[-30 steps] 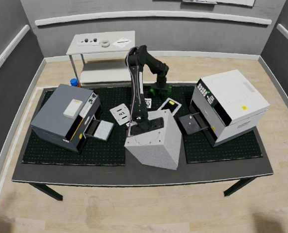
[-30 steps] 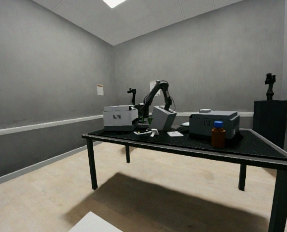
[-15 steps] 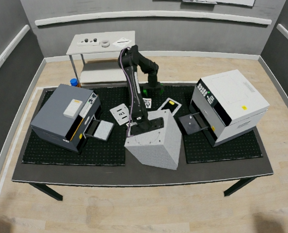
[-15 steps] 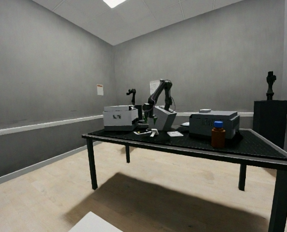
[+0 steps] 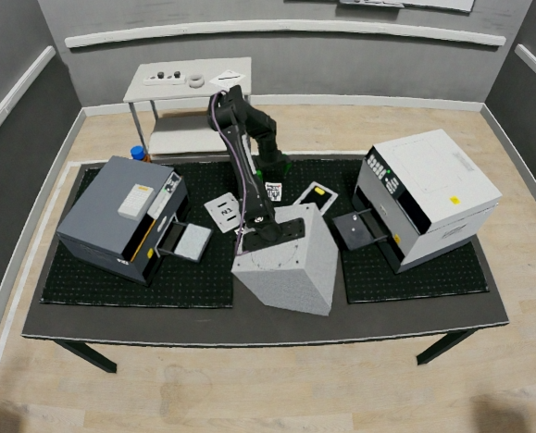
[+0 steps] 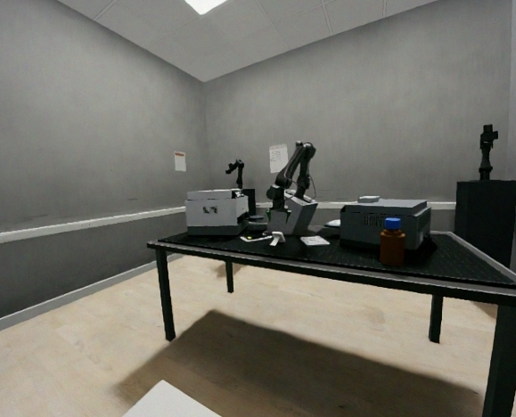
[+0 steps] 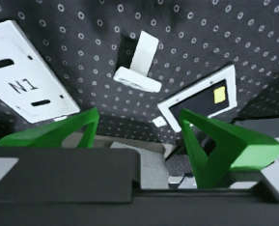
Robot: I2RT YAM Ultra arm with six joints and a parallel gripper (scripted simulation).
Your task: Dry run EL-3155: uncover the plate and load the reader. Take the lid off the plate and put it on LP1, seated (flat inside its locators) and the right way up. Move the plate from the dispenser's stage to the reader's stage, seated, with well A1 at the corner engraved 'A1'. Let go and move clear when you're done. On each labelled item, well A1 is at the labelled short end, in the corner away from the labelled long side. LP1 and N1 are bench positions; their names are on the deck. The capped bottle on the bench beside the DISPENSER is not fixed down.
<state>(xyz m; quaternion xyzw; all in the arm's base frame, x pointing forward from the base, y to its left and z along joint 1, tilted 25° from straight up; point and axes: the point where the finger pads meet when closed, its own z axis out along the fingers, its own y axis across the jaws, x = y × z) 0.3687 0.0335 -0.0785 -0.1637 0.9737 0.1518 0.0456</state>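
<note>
The well plate is 27 cm behind my hand, 29 cm to the left of it and 4 cm below it. Round my hand: dark lid (3 cm behind, 18 cm to the right, 11 cm below); then capped brown bottle (11 cm ahead, 56 cm to the left, 1 cm below); then LP1 pad (2 cm behind, 18 cm to the right, 12 cm below).
</note>
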